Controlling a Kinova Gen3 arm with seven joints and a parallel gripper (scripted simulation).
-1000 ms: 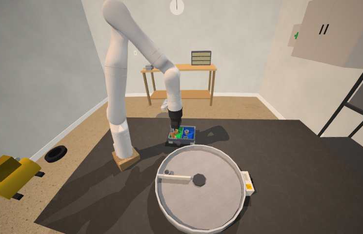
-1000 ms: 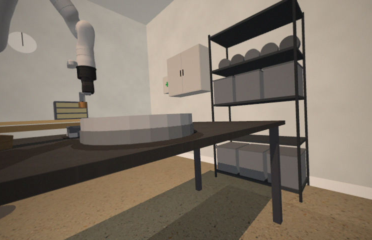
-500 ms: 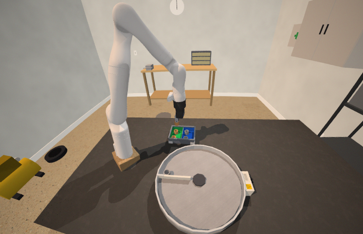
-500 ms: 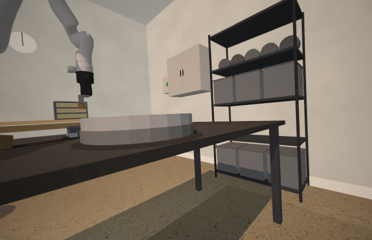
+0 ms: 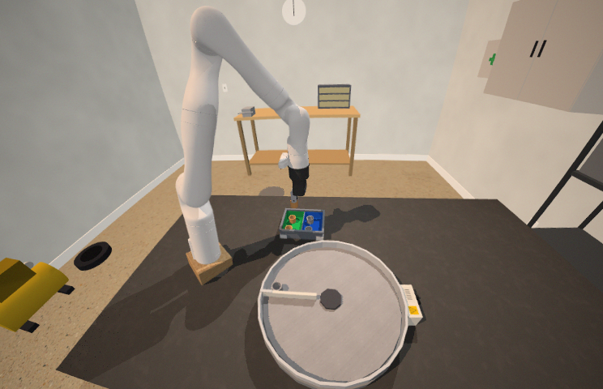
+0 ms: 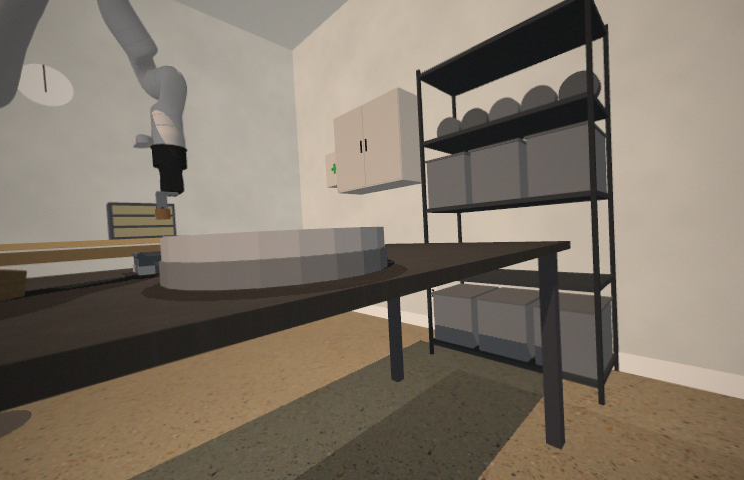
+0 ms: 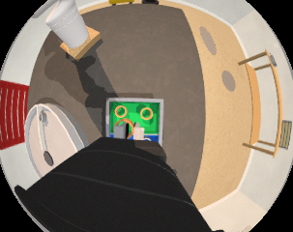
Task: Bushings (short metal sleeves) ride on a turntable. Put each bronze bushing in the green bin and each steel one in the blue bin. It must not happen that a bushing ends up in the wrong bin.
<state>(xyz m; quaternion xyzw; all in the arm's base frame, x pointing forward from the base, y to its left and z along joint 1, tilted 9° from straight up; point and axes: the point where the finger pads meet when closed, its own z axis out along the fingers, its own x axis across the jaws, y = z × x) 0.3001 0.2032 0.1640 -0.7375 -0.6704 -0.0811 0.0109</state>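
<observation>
The green bin is 3 cm ahead of my hand and 13 cm below it. The rest, counted from my hand: turntable 14 cm ahead, 36 cm to the right, 10 cm below.
</observation>
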